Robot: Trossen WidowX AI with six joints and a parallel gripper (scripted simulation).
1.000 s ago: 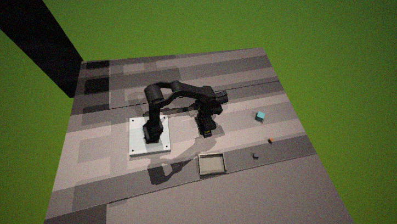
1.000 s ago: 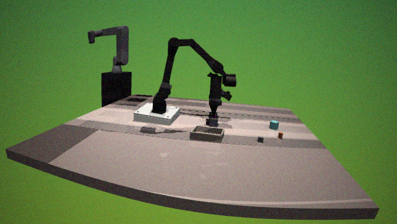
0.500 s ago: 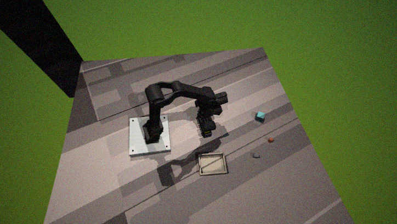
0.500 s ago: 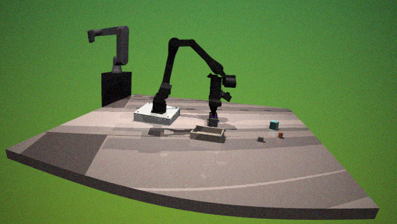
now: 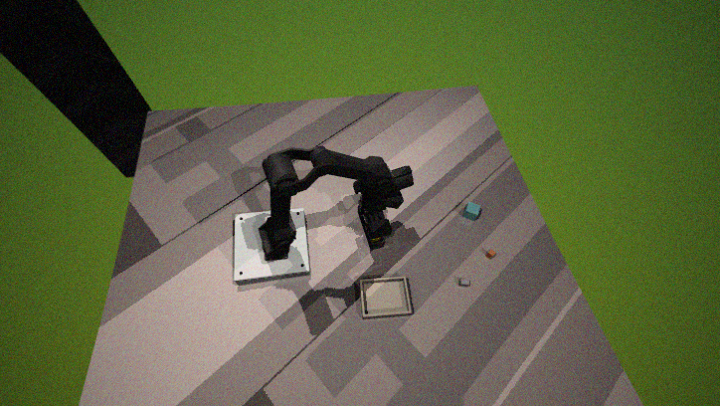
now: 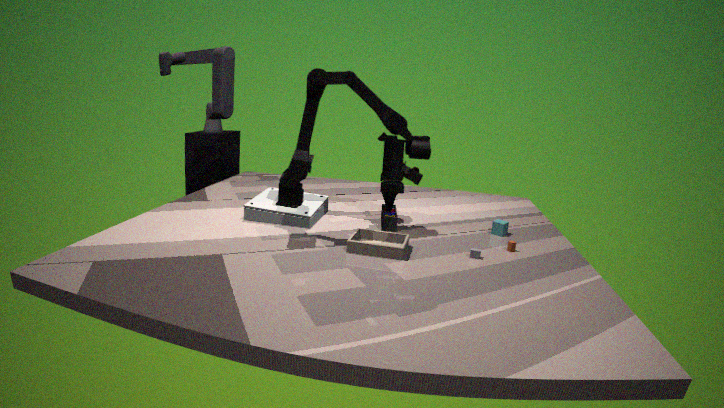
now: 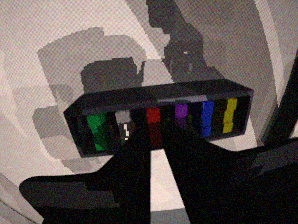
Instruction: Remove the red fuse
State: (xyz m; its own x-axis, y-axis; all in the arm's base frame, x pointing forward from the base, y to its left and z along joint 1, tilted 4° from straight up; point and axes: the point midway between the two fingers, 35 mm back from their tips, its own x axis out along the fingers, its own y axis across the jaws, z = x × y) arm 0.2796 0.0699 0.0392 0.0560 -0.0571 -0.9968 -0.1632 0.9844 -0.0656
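My gripper tip is 20 mm to the left of the purple fuse and 10 mm above it. Round my gripper tip: beige tray (230 mm to the right, 30 mm below, 10 mm ahead); red fuse (10 mm below); yellow fuse (60 mm to the right, 10 mm below, 10 mm ahead).
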